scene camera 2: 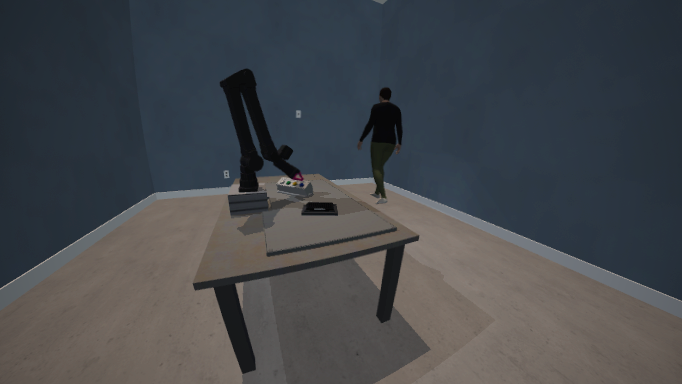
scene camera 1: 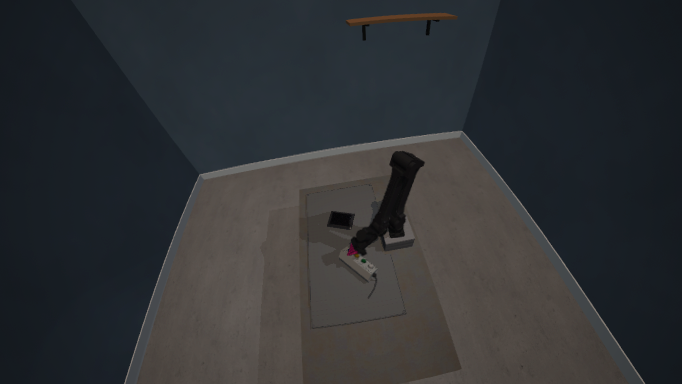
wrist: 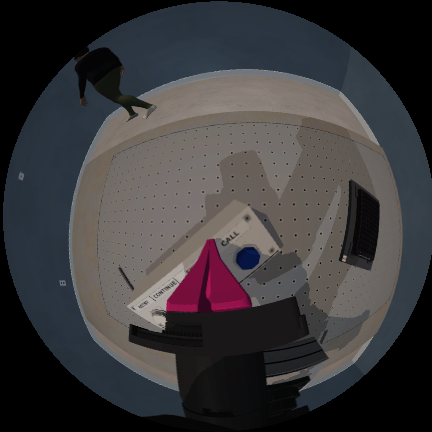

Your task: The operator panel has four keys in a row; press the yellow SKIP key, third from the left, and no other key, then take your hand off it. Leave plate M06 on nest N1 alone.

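Frame: origin at the arm's base, x ahead, y left, z up, level; metres.
Where they show: gripper, between the fingertips: (scene camera 2: 303,180) (scene camera 1: 347,255) (wrist: 211,242); arm's base, origin of its link: (scene camera 2: 249,188) (scene camera 1: 395,228) (wrist: 273,390).
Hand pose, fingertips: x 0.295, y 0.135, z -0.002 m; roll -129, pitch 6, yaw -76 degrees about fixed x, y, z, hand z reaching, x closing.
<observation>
Things, the pixels of their top centre, and the offset from my fingertips. "spot": a spot on its surface instead.
- pale operator panel, centre of its top: (wrist: 177,284) (scene camera 1: 357,259) (scene camera 2: 293,179) 0.051 m back, 0.033 m left, 0.002 m down
- blue CALL key, centre of its top: (wrist: 247,258) (scene camera 2: 301,183) 0.014 m back, 0.035 m right, 0.011 m down
- green key, centre of its top: (scene camera 1: 363,260) (scene camera 2: 288,181) 0.084 m back, 0.035 m left, 0.011 m down
- white key, centre of its top: (wrist: 156,318) (scene camera 1: 370,265) (scene camera 2: 282,180) 0.119 m back, 0.071 m left, 0.011 m down
- dark nest, a spot on its surface: (wrist: 362,225) (scene camera 1: 341,222) spot: 0.032 m ahead, 0.260 m right, 0.061 m down
- cable, a spot on its surface: (scene camera 1: 372,288) spot: 0.118 m back, 0.177 m left, 0.086 m down
The pale operator panel (scene camera 1: 354,265) (scene camera 2: 294,190) (wrist: 261,231) lies slantwise on the perforated board. Its yellow key (scene camera 1: 357,256) (scene camera 2: 295,184) is hidden behind the fingers in the wrist view, as is the SKIP label. The blue CALL key (scene camera 2: 301,185) (wrist: 248,258) shows beside the fingers. The green key (scene camera 1: 363,261) (scene camera 2: 288,183) and the white key (scene camera 1: 370,266) (scene camera 2: 282,182) follow along the row. My gripper (scene camera 1: 352,249) (scene camera 2: 298,176) (wrist: 211,242) is shut and empty, its magenta tips low over the panel at the yellow and blue end. Contact cannot be told.
A dark nest (scene camera 1: 341,220) (scene camera 2: 320,209) (wrist: 362,225) stands apart from the panel; its plate and markings cannot be made out. A cable (scene camera 1: 372,288) leaves the panel's white-key end. The arm's grey base block (scene camera 1: 398,243) (scene camera 2: 248,202) stands beside the board. A person (scene camera 2: 385,122) (wrist: 106,75) is beyond the table.
</observation>
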